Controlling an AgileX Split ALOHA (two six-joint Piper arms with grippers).
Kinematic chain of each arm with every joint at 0, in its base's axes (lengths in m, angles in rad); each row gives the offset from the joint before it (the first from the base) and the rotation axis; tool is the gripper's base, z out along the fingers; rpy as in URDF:
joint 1: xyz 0 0 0.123 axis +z
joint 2: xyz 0 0 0 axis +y
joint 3: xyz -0.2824 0 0.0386 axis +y
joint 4: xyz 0.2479 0 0.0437 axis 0.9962 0 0.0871
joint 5: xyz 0 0 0 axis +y
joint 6: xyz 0.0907 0 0.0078 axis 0.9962 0 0.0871
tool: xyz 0 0 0 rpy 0 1.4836 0
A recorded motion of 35 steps. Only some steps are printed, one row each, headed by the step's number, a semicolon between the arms.
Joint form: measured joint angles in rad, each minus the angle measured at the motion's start. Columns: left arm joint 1, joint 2, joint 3, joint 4, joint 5, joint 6; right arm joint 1, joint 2, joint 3, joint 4, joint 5, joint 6.
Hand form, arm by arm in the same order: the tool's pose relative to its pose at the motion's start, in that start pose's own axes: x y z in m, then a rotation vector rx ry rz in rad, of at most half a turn. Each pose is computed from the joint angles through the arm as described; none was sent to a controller.
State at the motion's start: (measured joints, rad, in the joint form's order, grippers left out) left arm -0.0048 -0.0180 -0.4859 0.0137 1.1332 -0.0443; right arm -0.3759 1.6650 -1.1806 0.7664 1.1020 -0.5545
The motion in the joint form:
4: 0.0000 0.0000 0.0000 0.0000 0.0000 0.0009; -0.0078 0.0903 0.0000 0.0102 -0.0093 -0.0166
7: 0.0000 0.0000 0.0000 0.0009 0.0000 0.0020; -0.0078 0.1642 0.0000 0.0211 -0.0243 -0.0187
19: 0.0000 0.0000 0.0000 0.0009 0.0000 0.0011; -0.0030 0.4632 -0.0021 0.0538 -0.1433 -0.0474
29: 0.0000 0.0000 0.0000 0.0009 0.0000 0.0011; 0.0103 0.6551 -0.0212 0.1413 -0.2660 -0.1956
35: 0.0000 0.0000 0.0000 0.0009 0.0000 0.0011; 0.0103 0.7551 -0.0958 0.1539 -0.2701 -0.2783
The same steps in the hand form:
4: 0.0000 0.0000 0.0000 0.0000 0.0000 0.0009; -0.0025 -0.0215 0.0229 -0.0109 0.0528 0.0501
7: 0.0000 0.0001 0.0000 -0.0008 0.0000 0.0024; -0.0029 -0.0375 0.0431 -0.0185 0.0923 0.0991
19: 0.0000 0.0001 0.0000 -0.0008 0.0000 0.0015; 0.0115 -0.1034 0.1273 0.0046 0.2174 0.2632
29: 0.0000 0.0001 0.0000 -0.0008 0.0000 0.0015; 0.0268 -0.1406 0.1826 0.0206 0.2282 0.2596
35: 0.0000 0.0001 0.0000 -0.0008 0.0000 0.0015; 0.0245 -0.1581 0.2049 0.0072 0.2387 0.2013

